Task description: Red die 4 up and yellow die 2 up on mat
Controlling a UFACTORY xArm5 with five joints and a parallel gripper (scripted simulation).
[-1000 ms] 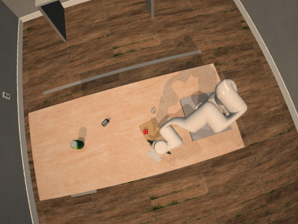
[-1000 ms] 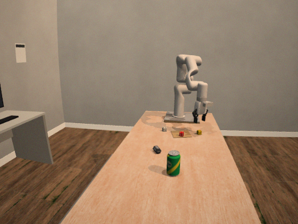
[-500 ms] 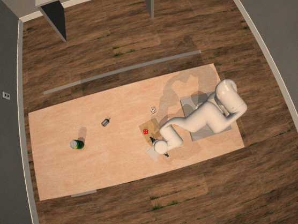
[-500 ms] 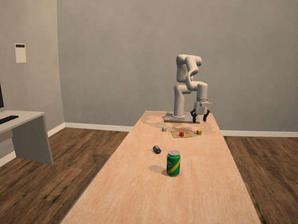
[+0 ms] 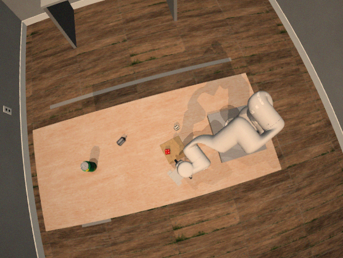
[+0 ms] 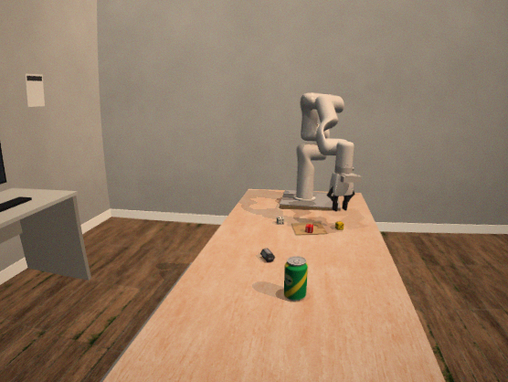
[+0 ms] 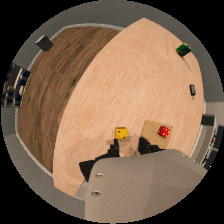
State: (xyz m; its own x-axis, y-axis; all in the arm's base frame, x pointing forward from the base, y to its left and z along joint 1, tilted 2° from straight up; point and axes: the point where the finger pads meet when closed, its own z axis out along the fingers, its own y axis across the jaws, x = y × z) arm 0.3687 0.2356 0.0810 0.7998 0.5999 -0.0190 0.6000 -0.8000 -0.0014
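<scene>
Now: hand 90 mm above the yellow die. The rest, counted from my hand: brown mat 130 mm to the right, 110 mm below, 40 mm ahead; white die 270 mm to the right, 90 mm below, 10 mm ahead; red die 120 mm to the right, 90 mm below, 80 mm ahead.
</scene>
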